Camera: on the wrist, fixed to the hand. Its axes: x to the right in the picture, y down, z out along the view.
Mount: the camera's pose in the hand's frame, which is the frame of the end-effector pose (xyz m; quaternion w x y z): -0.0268 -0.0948 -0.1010 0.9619 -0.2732 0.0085 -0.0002
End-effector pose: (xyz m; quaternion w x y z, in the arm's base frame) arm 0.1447 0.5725 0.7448 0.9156 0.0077 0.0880 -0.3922
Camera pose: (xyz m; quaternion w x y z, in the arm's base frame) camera 0.0427 0.5345 0.6551 0.8820 -0.2394 0.1996 -0.3533
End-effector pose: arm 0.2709 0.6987 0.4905 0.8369 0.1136 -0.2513 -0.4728
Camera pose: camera 0.2432 0.6667 0.3559 0.8381 -0.1153 -0.1054 -0.5227
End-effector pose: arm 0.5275 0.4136 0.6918 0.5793 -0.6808 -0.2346 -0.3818
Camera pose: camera 0.4142 0.3399 0.7321 0.3732 -0.8099 -0.1166 -0.4373
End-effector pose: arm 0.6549 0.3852 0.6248 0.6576 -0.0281 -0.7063 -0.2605
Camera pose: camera 0.7146 0.2706 0.5681 0.6308 -0.2043 -0.6027 -0.4439
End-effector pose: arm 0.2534 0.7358 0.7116 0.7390 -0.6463 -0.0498 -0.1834
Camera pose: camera 0.1802 0.6338 0.7760 0.5347 -0.8220 0.0084 -0.1957
